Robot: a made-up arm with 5 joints. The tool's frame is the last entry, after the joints.
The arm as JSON. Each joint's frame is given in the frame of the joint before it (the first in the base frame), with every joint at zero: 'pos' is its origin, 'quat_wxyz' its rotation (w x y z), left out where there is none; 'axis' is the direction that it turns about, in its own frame. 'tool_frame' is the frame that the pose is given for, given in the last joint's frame.
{
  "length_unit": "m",
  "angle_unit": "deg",
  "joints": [
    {
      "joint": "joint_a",
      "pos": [
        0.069,
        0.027,
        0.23
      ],
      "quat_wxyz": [
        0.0,
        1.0,
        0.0,
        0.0
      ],
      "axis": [
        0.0,
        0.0,
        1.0
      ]
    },
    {
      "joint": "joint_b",
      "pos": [
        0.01,
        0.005,
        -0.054
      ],
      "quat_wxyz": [
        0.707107,
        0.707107,
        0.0,
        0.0
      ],
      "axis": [
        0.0,
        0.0,
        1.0
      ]
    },
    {
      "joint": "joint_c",
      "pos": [
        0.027,
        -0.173,
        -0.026
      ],
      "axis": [
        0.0,
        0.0,
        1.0
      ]
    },
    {
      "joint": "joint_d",
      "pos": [
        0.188,
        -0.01,
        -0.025
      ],
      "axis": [
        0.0,
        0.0,
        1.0
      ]
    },
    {
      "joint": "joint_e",
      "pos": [
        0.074,
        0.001,
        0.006
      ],
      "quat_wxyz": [
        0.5,
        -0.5,
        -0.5,
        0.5
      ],
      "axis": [
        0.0,
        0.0,
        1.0
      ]
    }
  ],
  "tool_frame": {
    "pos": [
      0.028,
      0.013,
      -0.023
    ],
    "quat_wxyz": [
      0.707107,
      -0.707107,
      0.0,
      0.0
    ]
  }
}
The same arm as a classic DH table. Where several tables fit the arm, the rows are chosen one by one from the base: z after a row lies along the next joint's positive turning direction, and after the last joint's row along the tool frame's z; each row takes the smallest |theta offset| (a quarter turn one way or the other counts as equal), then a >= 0, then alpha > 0; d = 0 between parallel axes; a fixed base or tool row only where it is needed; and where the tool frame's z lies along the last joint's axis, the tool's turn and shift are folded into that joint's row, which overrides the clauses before.
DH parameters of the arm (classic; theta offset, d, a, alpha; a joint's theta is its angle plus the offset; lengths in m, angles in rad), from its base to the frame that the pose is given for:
base (fixed): 0.373 0 0.0741 3.1416
joint_a: 0.373 -0.284 0.01 1.5708
joint_b: -1.416 0 0.1751 0
joint_c: 1.3628 0 0.1883 0
joint_d: -1.5177 -0.05 -0.001 1.5708
joint_e: 0 -0.097 -0.028 1.5708
tool (fixed): 3.1416 0.013 0 0

